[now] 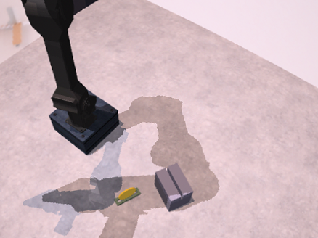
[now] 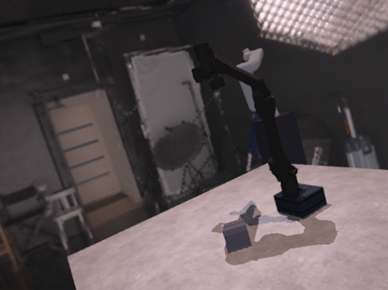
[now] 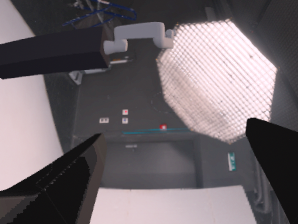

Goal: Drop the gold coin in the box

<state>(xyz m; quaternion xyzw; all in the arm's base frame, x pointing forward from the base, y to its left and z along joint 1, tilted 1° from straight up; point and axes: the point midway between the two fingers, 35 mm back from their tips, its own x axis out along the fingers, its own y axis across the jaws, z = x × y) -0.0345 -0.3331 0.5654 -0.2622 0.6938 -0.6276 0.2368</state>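
Right now the thin gold coin is 62 cm below my gripper tip, 28 cm ahead of it and 27 cm to the left of it.
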